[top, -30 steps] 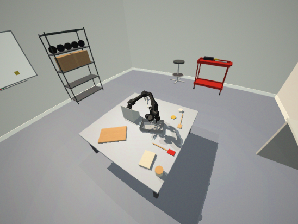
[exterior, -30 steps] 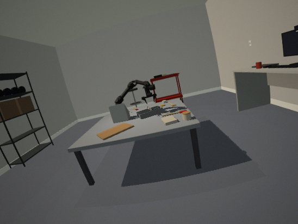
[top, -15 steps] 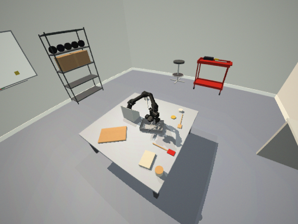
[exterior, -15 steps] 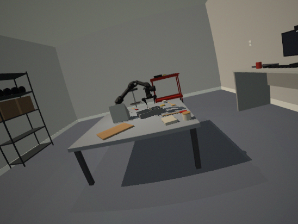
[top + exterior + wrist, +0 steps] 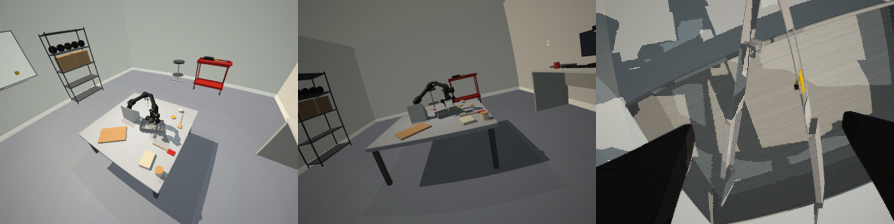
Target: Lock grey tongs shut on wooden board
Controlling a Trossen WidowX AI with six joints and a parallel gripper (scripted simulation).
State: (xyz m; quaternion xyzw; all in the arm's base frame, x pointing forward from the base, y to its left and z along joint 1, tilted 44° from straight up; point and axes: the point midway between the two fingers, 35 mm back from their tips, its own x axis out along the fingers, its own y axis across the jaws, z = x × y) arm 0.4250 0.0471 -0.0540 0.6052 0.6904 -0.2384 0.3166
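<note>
My gripper tip is 8 cm above the grey roasting tin, 5 cm past it and 4 cm to the right of it. Round my gripper tip: cream block 38 cm to the right, 20 cm ahead, 10 cm below; then red spatula 29 cm ahead, 17 cm to the right, 10 cm below; then yellow disc 37 cm to the left, 10 cm below, 10 cm ahead.
</note>
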